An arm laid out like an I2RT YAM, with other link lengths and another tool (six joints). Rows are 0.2 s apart.
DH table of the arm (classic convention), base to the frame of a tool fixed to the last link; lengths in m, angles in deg. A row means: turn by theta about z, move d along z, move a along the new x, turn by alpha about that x. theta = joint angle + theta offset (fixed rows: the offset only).
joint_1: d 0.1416; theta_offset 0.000; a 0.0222; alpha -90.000
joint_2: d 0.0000; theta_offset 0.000; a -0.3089; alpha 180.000
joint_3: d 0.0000; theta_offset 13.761; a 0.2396; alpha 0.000
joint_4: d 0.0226; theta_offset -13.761; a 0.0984; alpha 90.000
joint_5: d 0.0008; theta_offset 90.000; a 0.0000; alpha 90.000
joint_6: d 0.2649; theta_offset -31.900; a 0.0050; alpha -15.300
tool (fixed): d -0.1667; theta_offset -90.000; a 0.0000; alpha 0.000
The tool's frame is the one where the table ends.
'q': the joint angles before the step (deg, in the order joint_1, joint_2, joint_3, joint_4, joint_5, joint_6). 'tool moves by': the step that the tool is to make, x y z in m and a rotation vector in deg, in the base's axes. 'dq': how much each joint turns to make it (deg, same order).
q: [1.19 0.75 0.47 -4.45 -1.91 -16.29]
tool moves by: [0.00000 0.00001 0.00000 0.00 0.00 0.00]
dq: [0.01 0.00 0.00 0.00 0.01 0.00]
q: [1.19 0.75 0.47 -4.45 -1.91 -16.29]
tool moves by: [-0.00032 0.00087 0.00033 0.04 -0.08 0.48]
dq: [0.01 0.00 0.01 0.07 -0.47 0.00]
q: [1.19 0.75 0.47 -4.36 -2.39 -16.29]
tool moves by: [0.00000 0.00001 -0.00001 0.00 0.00 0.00]
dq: [0.01 -0.01 0.00 0.00 0.01 0.00]
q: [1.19 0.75 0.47 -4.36 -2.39 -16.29]
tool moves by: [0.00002 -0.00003 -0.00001 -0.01 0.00 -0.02]
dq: [0.00 0.00 0.00 0.01 0.02 -0.01]
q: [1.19 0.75 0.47 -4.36 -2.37 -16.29]
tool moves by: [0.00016 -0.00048 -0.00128 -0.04 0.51 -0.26]
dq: [-0.02 0.00 0.13 -0.64 0.24 -0.01]
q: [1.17 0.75 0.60 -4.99 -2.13 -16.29]
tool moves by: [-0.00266 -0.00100 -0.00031 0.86 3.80 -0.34]
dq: [0.03 0.00 3.11 -6.86 0.25 0.98]
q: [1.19 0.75 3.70 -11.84 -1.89 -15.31]
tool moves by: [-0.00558 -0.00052 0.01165 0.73 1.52 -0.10]
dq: [-0.01 0.01 4.18 -5.65 -0.04 0.77]
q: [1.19 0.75 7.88 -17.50 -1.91 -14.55]
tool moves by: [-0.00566 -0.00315 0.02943 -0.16 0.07 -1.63]
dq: [0.00 2.45 6.76 -4.37 1.63 0.14]
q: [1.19 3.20 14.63 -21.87 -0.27 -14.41]
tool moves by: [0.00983 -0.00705 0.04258 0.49 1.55 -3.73]
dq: [-0.01 9.47 8.79 -0.89 3.55 1.24]
